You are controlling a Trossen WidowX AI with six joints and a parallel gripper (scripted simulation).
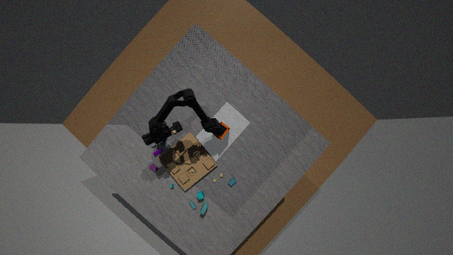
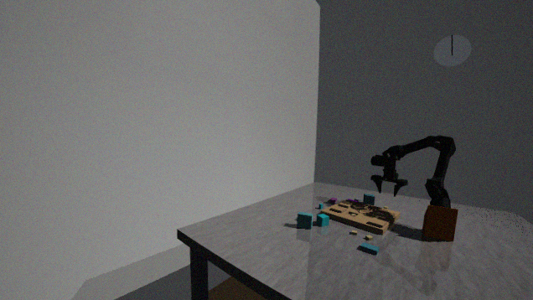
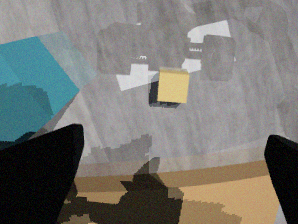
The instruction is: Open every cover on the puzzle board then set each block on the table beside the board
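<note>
Now: the tan puzzle board 220 mm to the left of my gripper tip, 120 mm ahead of it and 60 mm below it. Also, from my gripper tip: flat teal block: 530 mm to the left, 70 mm below, 50 mm ahead.
</note>
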